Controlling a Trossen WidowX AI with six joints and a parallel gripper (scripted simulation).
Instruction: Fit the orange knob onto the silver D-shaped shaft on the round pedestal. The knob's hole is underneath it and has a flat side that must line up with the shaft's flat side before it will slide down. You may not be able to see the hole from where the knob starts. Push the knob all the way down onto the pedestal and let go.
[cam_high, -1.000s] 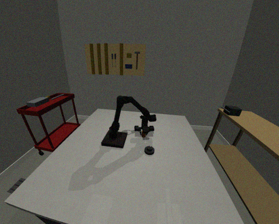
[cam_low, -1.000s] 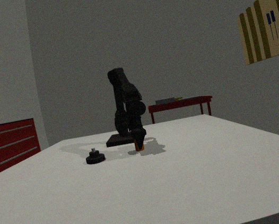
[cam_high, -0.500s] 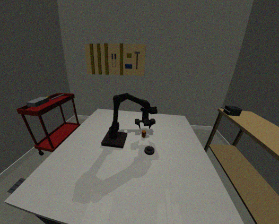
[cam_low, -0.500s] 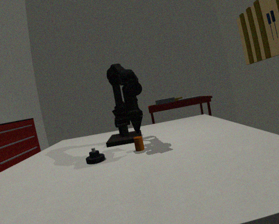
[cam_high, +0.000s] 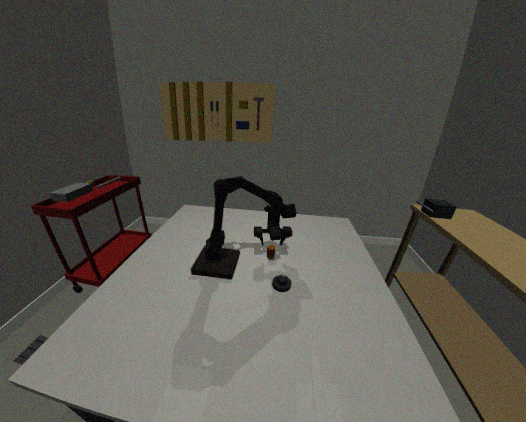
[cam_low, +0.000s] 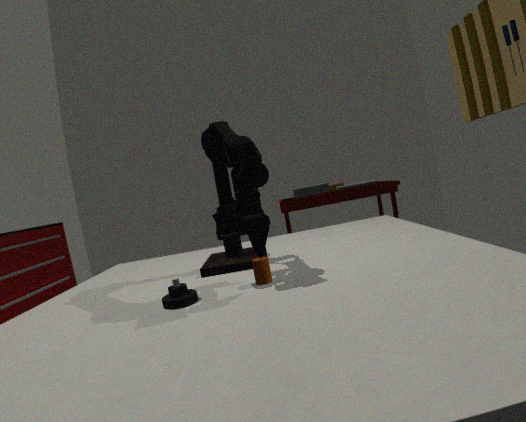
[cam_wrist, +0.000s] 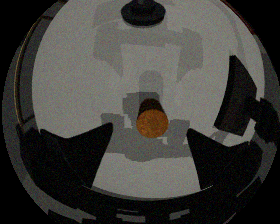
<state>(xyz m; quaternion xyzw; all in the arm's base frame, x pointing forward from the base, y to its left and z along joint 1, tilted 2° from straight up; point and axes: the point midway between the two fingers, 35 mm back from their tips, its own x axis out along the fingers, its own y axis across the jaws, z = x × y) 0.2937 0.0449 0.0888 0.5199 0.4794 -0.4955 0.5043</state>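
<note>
Right now the orange knob is 30 mm below my gripper tip. The rest, counted from my gripper tip: black round pedestal (210 mm to the right, 40 mm below, 20 mm ahead).
</note>
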